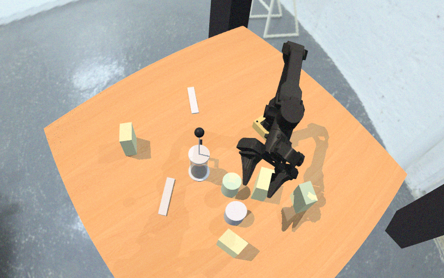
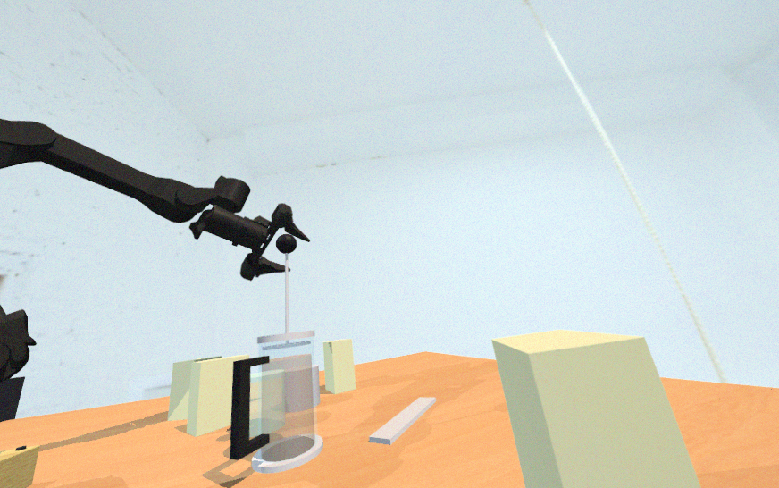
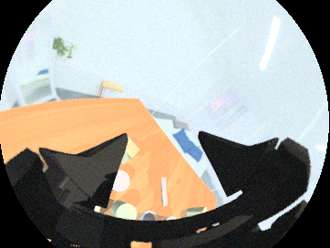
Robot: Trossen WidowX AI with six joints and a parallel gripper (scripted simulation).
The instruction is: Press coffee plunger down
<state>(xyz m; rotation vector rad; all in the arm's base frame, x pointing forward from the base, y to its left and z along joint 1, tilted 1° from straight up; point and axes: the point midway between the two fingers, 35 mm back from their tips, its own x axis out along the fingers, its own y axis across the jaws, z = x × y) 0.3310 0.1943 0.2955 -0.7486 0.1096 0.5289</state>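
My gripper tip is now 260 mm to the left of the glass coffee press, 190 mm above it and 30 mm past it.
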